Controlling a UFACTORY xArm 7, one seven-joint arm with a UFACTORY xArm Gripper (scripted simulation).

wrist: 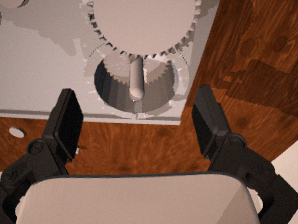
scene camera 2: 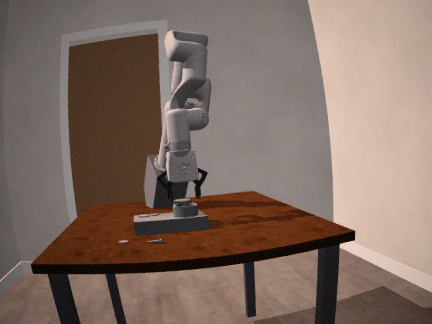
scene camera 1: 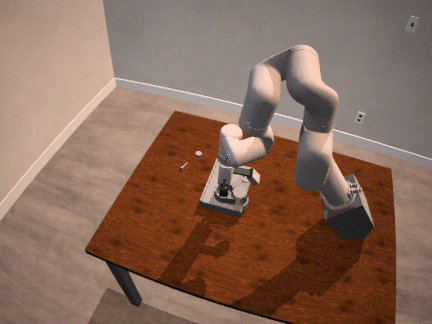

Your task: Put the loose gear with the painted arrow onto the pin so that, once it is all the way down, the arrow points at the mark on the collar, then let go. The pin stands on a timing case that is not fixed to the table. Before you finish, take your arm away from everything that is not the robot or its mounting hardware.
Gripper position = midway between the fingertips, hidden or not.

Observation:
In view: my gripper [scene camera 2: 184,199] and a grey timing case [scene camera 2: 189,218].
The grey timing case is seen too in the wrist view [wrist: 51,51] and in scene camera 1 [scene camera 1: 210,199]. My gripper also shows in the wrist view [wrist: 136,100].

